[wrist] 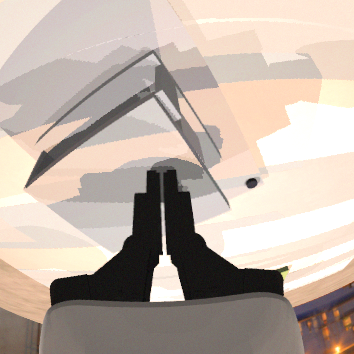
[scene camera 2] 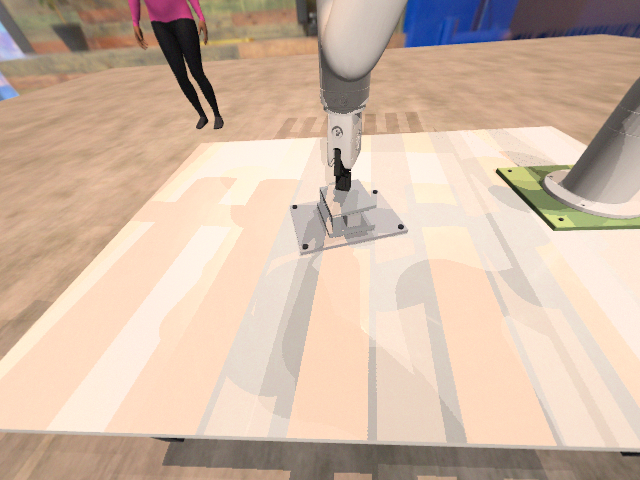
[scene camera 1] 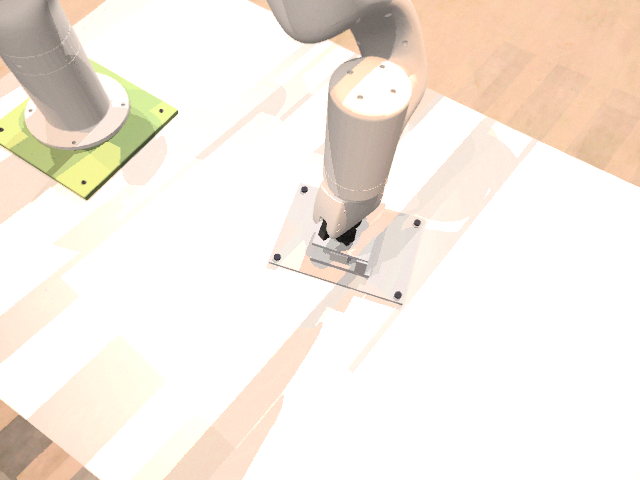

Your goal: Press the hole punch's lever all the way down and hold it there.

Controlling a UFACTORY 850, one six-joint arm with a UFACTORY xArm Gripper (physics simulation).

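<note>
The hole punch has a flat grey lever (scene camera 1: 359,251) (scene camera 2: 355,200) (wrist: 110,162) above its lower body, on a pale mounting plate (scene camera 1: 398,258) (scene camera 2: 388,221) (wrist: 235,162) with dark bolts at its corners. In the scene camera 2 view the lever lies fairly flat, and a gap with a small block in it shows under it. My gripper (scene camera 1: 341,240) (scene camera 2: 343,188) (wrist: 161,186) is shut and empty, pointing down, with its black fingertips at the lever's top face. They look to be touching it or very close; the exact contact is hard to tell. The arm hides part of the lever in the scene camera 1 view.
The arm's base stands on a green plate (scene camera 1: 103,164) (scene camera 2: 532,198), at the left in the scene camera 1 view and at the right in the scene camera 2 view. A person (scene camera 2: 178,46) in a pink top stands on the floor beyond the table (scene camera 2: 330,335).
</note>
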